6 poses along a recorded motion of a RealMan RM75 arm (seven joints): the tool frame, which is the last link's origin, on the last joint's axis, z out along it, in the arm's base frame.
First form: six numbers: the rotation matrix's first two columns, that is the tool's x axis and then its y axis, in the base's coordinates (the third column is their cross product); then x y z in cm.
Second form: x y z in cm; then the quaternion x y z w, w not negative. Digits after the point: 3 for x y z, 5 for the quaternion.
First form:
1: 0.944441, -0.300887, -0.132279, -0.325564, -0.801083, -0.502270, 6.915, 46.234, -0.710
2: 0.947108, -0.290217, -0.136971, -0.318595, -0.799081, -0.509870, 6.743, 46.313, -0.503
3: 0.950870, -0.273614, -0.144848, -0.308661, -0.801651, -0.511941, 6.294, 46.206, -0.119
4: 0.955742, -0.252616, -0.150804, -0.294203, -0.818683, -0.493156, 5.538, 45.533, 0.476
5: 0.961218, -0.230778, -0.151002, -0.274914, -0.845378, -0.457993, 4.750, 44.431, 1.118
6: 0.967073, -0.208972, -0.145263, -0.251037, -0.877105, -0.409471, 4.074, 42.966, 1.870
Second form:
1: 6.915, 46.234, -0.710, -0.94869, 0.16508, 0.02296, 0.26871
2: 6.743, 46.313, -0.503, -0.94809, 0.16054, 0.02596, 0.27329
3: 6.294, 46.206, -0.119, -0.94858, 0.15346, 0.03186, 0.27500
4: 5.538, 45.533, 0.476, -0.95278, 0.14348, 0.03928, 0.26471
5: 4.750, 44.431, 1.118, -0.95951, 0.13176, 0.04506, 0.24485
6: 4.074, 42.966, 1.870, -0.96758, 0.11886, 0.04834, 0.21753
